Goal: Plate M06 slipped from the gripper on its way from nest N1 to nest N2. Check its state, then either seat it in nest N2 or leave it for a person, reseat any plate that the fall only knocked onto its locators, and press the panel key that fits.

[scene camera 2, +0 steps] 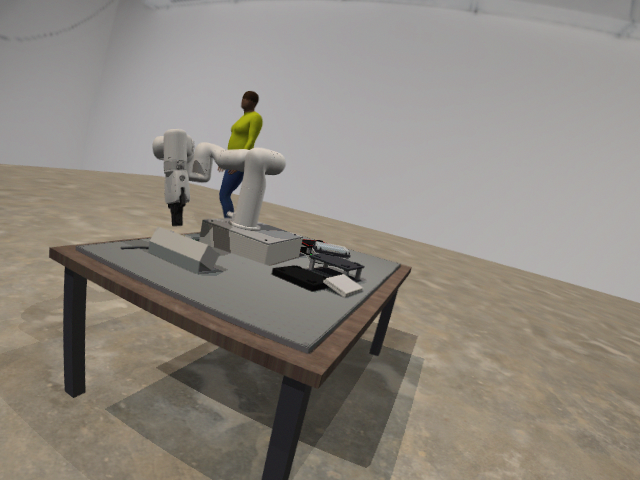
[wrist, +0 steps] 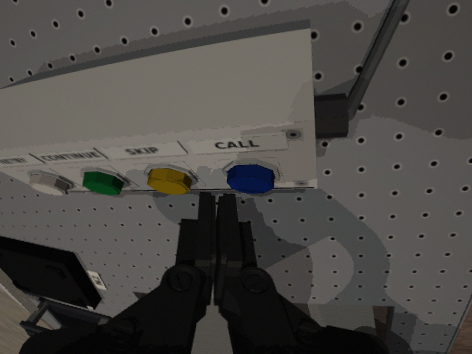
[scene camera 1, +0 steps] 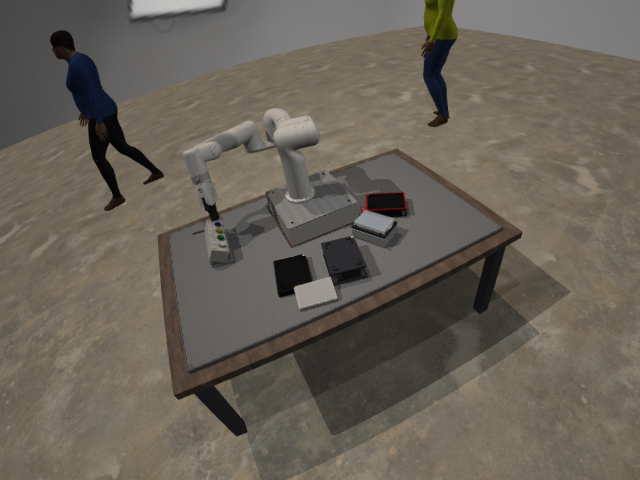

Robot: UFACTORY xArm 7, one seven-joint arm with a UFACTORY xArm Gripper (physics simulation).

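Seen in the pictures: gripper, fingertip midpoint: (scene camera 2: 177,226) (wrist: 214,216) (scene camera 1: 215,220); arm's base, origin of the base link: (scene camera 2: 244,226) (scene camera 1: 300,194).
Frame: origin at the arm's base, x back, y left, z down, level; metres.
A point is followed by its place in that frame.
Observation:
The light panel box (scene camera 1: 217,248) {x -0.095, y -0.411, z 0.010 m} (scene camera 2: 180,248) {x -0.015, y -0.439, z 0.032 m} (wrist: 165,95) {x 0.046, y -0.421, z 0.017 m} carries four keys in a row. In the wrist view they are a blue CALL key (wrist: 250,178) {x 0.075, y -0.371, z 0.008 m}, a yellow SKIP key (wrist: 169,181) {x 0.029, y -0.377, z 0.009 m}, a green CONTINUE key (wrist: 103,183) {x -0.018, y -0.384, z 0.009 m} and a white RETRY key (wrist: 50,183) {x -0.066, y -0.391, z 0.011 m}. My gripper (scene camera 1: 214,217) {x 0.059, y -0.367, z -0.013 m} (scene camera 2: 177,224) {x 0.059, y -0.367, z -0.013 m} (wrist: 214,216) {x 0.059, y -0.367, z -0.013 m} is shut and empty. Its tips are over the blue-key end of the panel, between the blue and yellow keys in the wrist view. A white plate (scene camera 1: 315,293) {x -0.474, y -0.196, z 0.058 m} (scene camera 2: 343,285) {x -0.471, y -0.219, z 0.059 m} lies against a corner of a low black nest (scene camera 1: 292,274) {x -0.347, y -0.219, z 0.060 m} (scene camera 2: 297,276) {x -0.332, y -0.260, z 0.060 m}. No plate's label is readable.
A dark raised stand (scene camera 1: 343,255) {x -0.410, y -0.045, z 0.025 m} (scene camera 2: 337,261) {x -0.406, y -0.058, z 0.025 m} is beside the black nest. Behind it are a clear-topped plate (scene camera 1: 375,222) {x -0.348, y 0.136, z 0.011 m} (scene camera 2: 331,249) {x -0.343, y 0.098, z 0.018 m} on a grey base and a red-rimmed black tray (scene camera 1: 386,201) {x -0.231, y 0.278, z 0.042 m}. The robot's base box stands mid-table. Two people stand beyond the table.

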